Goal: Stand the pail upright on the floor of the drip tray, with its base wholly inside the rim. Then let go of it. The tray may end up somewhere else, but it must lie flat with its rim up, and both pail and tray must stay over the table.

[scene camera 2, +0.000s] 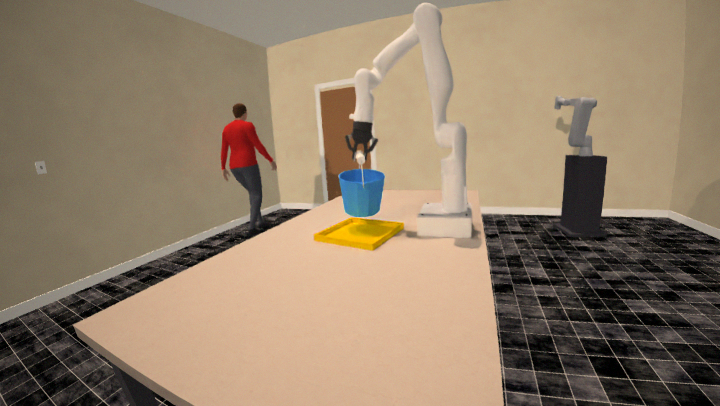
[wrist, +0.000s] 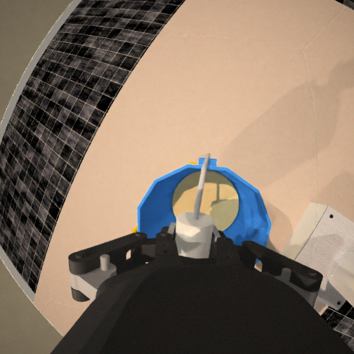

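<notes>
The blue pail hangs upright in the air by its handle, above the drip tray. Its white handle grip is between the fingers of my gripper, which is shut on it. The yellow drip tray lies flat on the table with its rim up. In scene camera 2 the pail's base is over the tray's back part, with a gap between them and a shadow on the tray's floor. In the wrist view the pail hides nearly all of the tray; small yellow bits show at the pail's edge.
The table bears the tray and my arm's white base, which stands to the right of the tray. The table's left edge lies beyond the tray's left side. A person in red stands on the floor left of the table.
</notes>
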